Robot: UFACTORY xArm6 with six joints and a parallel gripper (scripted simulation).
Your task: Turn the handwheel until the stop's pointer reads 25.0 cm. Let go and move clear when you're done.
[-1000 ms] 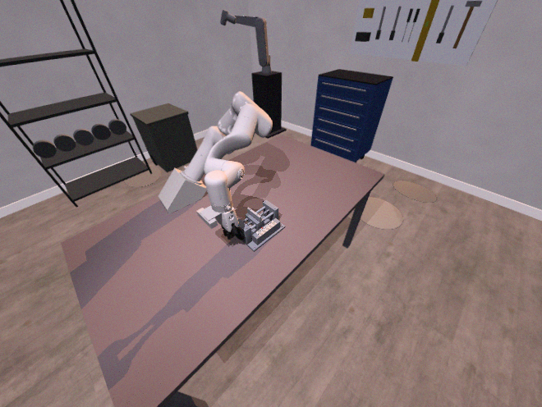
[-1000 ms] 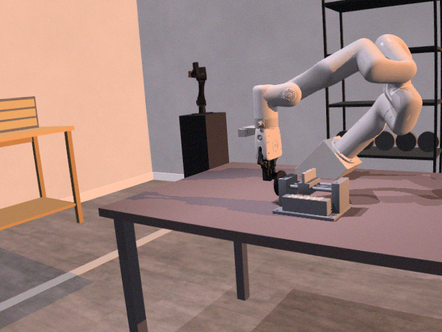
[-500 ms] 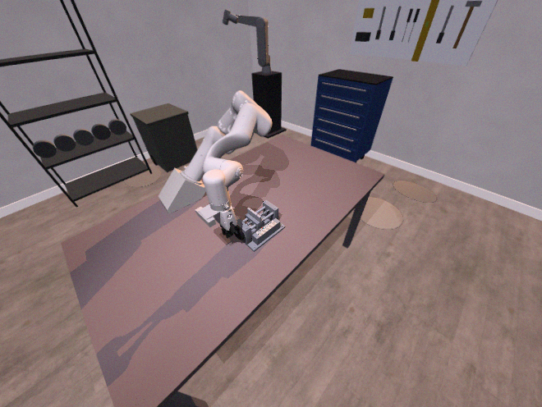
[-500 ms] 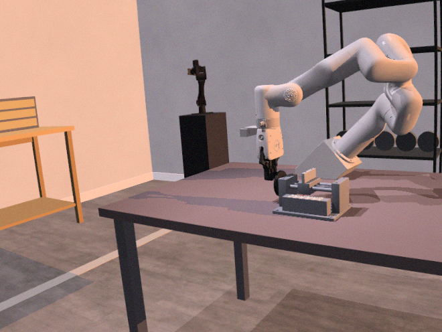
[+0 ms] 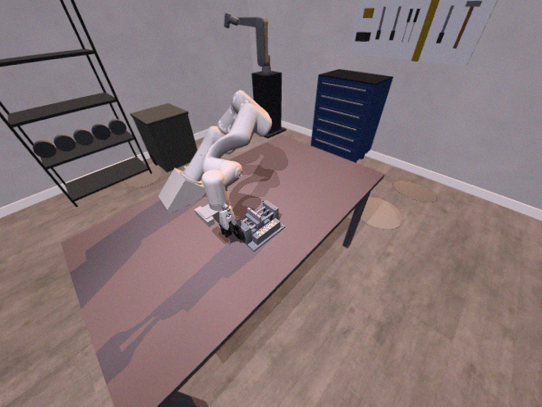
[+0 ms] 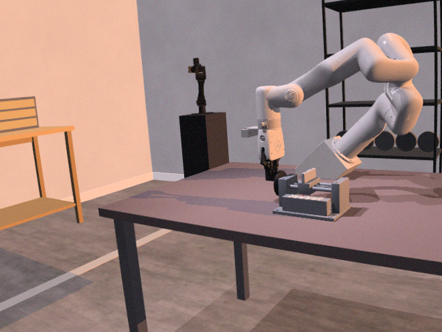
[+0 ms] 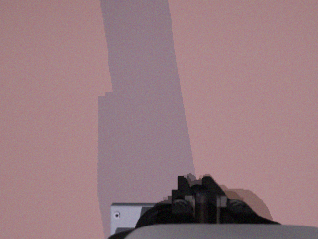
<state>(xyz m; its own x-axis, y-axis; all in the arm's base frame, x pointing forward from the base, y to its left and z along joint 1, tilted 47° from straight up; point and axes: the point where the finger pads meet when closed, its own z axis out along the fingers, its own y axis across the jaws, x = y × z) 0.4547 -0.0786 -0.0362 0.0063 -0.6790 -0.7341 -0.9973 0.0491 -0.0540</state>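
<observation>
My hand is 14 cm to the right of the sliding stop block, 3 cm short of it and 1 cm above it. The rest, counted from my hand: black handwheel (2 cm to the left, 1 cm below).
</observation>
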